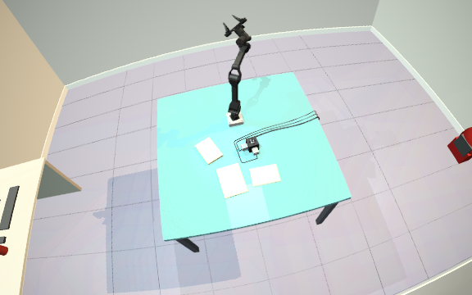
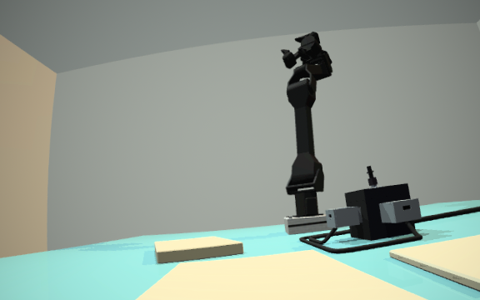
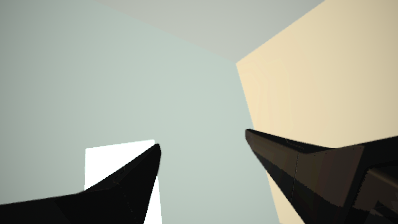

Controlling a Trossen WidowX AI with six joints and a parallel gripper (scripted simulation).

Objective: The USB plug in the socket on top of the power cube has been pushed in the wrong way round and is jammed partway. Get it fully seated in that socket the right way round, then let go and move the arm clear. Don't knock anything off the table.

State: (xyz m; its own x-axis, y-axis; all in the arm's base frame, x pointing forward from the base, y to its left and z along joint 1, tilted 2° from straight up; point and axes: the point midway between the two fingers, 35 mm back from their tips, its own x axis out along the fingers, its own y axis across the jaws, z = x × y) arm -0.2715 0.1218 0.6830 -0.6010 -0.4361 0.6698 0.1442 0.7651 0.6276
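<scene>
The usb plug lies 65 cm below my gripper tip, 58 cm ahead of it and 12 cm to the right of it. The rest, counted from my gripper tip: cream pad: 83 cm ahead, 74 cm below, 14 cm to the right.
</scene>
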